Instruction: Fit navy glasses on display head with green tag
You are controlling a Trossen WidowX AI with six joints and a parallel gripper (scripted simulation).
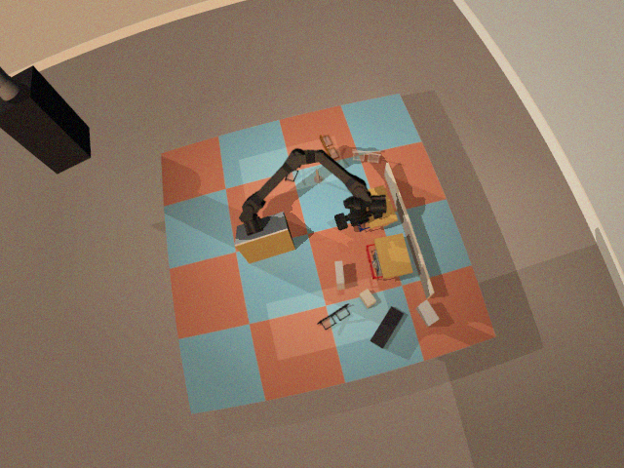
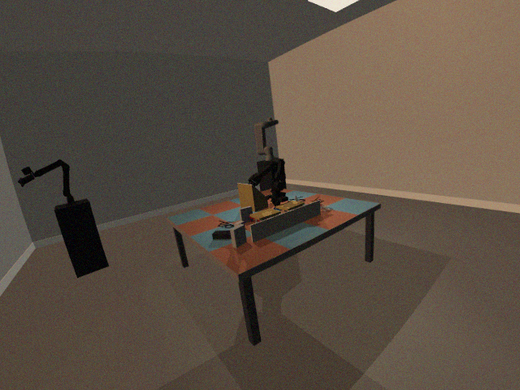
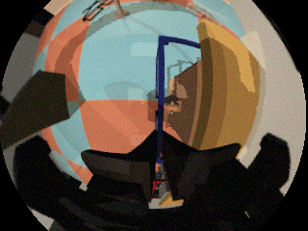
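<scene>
Now: gripper tip 70 mm short of the yellow-topped head, 30 mm to the right of it and 10 mm above it. From my gripper tip the other things lie so: black case 430 mm to the right, 60 mm behind, 50 mm below; then display head 190 mm to the right, 40 mm ahead, 10 mm below; then pale backboard 190 mm ahead, 100 mm to the right, 10 mm below.
</scene>
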